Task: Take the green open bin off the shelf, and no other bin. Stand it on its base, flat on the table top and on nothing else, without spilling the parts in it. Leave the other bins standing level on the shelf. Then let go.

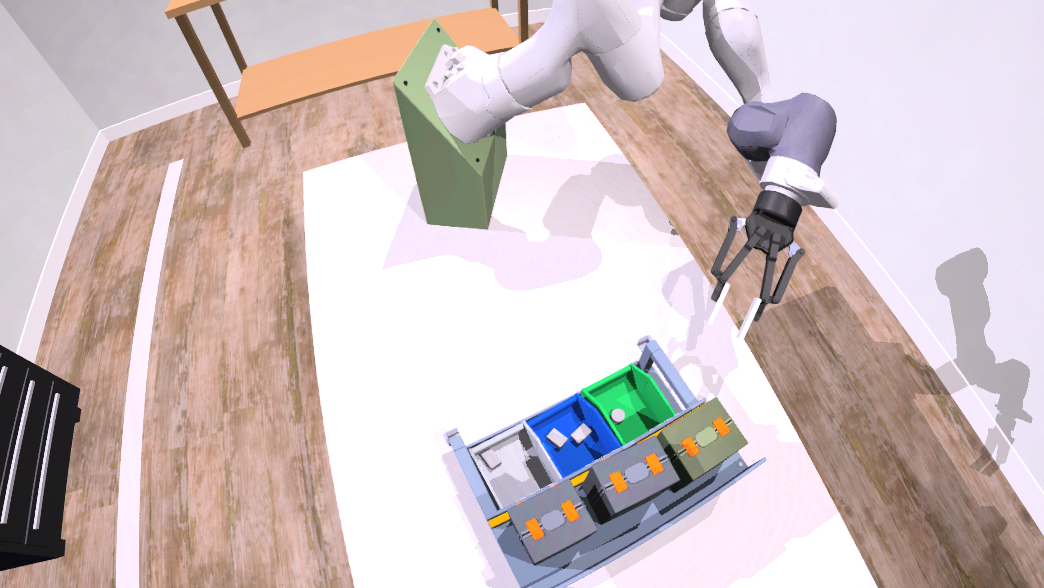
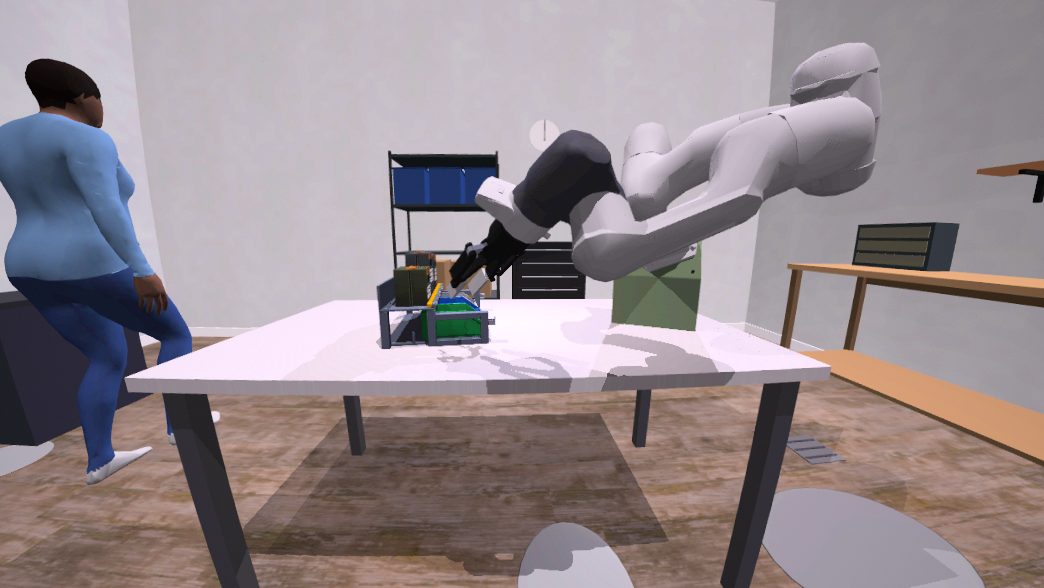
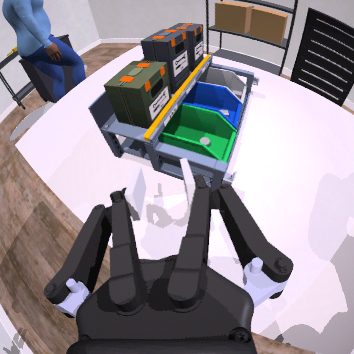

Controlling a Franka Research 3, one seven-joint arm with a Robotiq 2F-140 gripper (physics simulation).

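Observation:
The green open bin (image 1: 646, 398) (image 2: 458, 325) (image 3: 192, 123) stands level at the near-end bay of the shelf (image 1: 471, 478) (image 2: 431, 328) (image 3: 172, 155), with a pale round part (image 1: 618, 415) (image 3: 205, 141) inside. The blue bin (image 1: 577, 460) (image 3: 210, 98) beside it holds two pale parts; the light grey bin (image 1: 511, 467) (image 3: 226, 80) is beyond. Both stand level. My gripper (image 1: 726, 327) (image 2: 466, 287) (image 3: 162, 173) is partly open and empty, tilted, above and outside the shelf's green-bin end, apart from the bin. The shelf stands on the white table top (image 1: 394, 292) (image 2: 292, 365) (image 3: 285, 145).
An olive case (image 1: 694, 461) (image 2: 410, 287) (image 3: 122, 102) and dark cases (image 1: 555, 540) (image 3: 175, 60) stand behind the bins, along a yellow strip (image 3: 175, 102). The arm's green pedestal (image 1: 452, 175) (image 2: 650, 303) stands on the table. A person (image 2: 69, 204) (image 3: 30, 25) stands beyond the table's shelf side.

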